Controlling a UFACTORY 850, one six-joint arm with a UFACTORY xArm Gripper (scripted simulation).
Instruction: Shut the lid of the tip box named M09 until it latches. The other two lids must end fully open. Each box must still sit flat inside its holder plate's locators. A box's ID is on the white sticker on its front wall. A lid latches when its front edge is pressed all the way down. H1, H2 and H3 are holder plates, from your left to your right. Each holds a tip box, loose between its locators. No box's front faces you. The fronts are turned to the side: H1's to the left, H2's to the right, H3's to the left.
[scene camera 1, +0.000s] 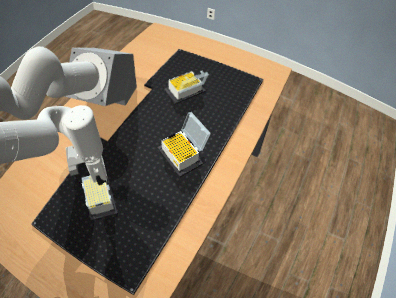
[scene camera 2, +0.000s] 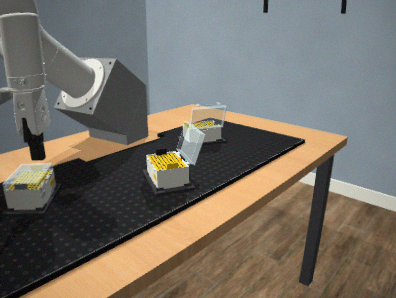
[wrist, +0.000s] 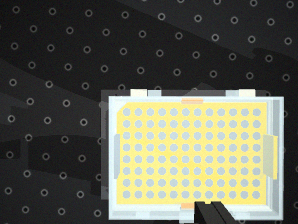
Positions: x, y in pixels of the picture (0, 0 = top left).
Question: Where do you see a tip box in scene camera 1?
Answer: At 107, 207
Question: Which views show the tip box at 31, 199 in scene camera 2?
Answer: Scene camera 1, scene camera 2 and the wrist view: all of them.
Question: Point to a tip box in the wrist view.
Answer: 242, 92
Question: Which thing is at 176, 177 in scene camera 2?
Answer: A tip box.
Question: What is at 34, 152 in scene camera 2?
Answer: My gripper.
